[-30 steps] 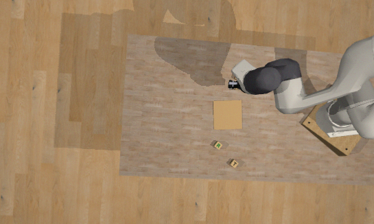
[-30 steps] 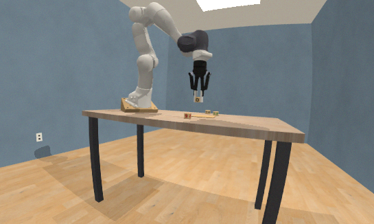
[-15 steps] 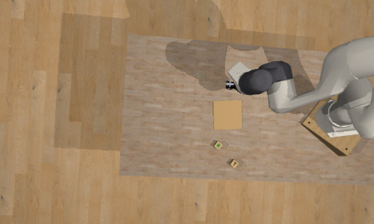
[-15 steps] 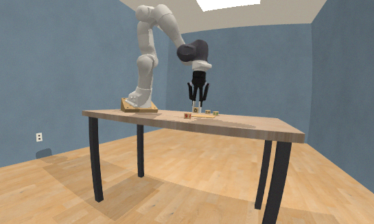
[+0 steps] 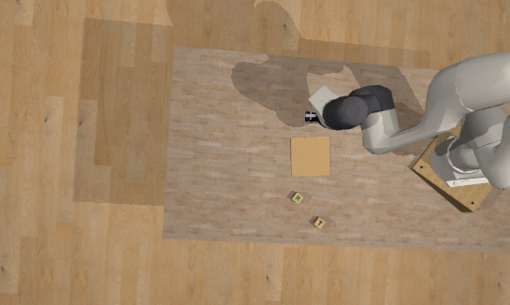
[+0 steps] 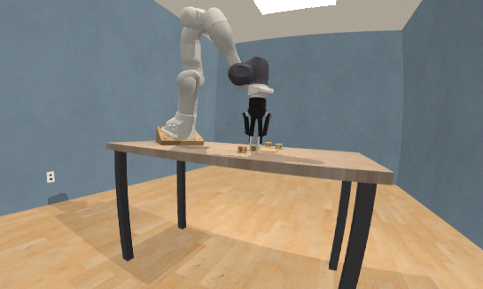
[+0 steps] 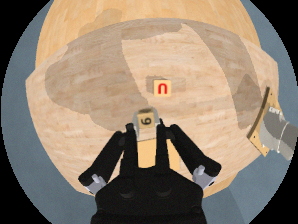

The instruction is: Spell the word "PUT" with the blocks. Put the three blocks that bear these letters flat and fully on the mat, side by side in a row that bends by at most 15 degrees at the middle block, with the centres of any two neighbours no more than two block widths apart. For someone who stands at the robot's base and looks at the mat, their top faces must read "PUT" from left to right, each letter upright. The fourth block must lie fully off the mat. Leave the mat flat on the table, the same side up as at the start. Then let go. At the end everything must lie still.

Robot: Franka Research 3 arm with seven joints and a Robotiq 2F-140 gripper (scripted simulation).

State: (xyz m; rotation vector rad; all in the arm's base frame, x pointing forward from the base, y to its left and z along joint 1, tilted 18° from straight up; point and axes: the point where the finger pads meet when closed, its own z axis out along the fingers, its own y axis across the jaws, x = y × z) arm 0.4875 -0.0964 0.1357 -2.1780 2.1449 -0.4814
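Right now the block marked 6 is 20 mm below my hand. The rest, counted from my hand: green P block (40 mm ahead, 280 mm to the left, 20 mm below); then red U block (40 mm behind, 60 mm to the right, 20 mm below); then tan mat (130 mm to the left, 40 mm below).
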